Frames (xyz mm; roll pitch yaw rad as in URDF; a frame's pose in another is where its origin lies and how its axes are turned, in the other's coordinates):
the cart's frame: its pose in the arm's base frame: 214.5 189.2 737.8 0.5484 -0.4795 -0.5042
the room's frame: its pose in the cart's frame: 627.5 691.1 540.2 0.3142 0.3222 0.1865
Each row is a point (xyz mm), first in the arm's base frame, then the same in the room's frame.
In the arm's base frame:
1: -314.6 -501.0 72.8
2: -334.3 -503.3 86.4
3: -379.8 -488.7 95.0
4: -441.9 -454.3 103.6
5: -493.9 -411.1 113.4
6: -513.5 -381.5 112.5
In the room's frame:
1: -1105.1 -1696.2 -440.0
2: -1119.7 -1688.6 -422.5
3: -1162.9 -1669.8 -410.8
4: -1225.1 -1634.9 -405.8
5: -1278.8 -1592.7 -408.5
6: -1302.5 -1569.4 -421.0

